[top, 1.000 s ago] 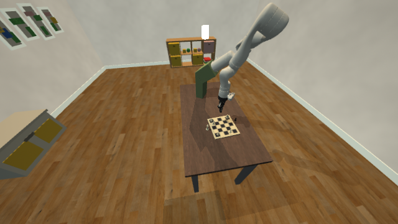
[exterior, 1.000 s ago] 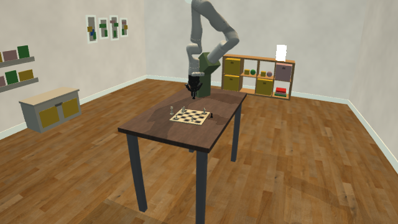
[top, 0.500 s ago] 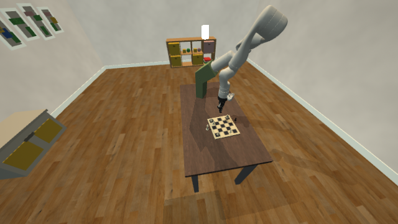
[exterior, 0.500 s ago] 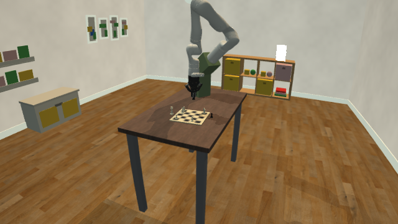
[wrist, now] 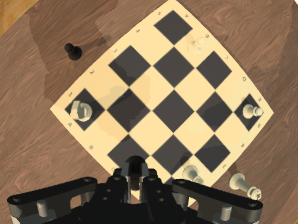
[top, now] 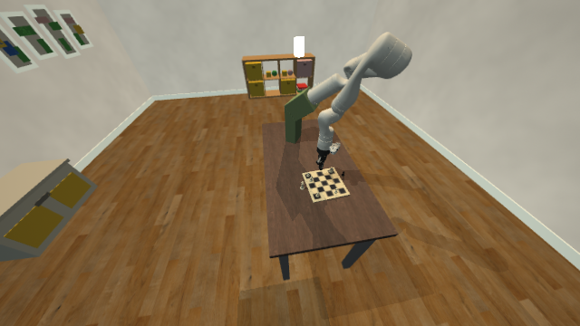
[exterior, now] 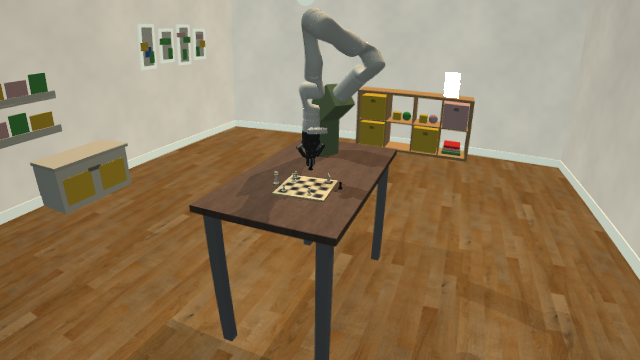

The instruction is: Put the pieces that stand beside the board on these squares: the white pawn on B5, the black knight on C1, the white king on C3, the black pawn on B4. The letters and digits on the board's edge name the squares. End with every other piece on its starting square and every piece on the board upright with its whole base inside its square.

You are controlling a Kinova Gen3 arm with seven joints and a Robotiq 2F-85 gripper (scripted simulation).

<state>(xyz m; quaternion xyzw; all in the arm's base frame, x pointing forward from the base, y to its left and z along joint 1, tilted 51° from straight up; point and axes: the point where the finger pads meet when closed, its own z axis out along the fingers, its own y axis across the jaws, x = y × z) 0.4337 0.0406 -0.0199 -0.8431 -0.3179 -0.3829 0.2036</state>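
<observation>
The chessboard is 7 cm ahead of my hand, 2 cm to the left of it and 9 cm below it. Round my hand: black pawn (1 cm ahead, 15 cm to the left, 8 cm below); then black knight (2 cm below); then white king (9 cm ahead, 12 cm to the right, 6 cm below).
</observation>
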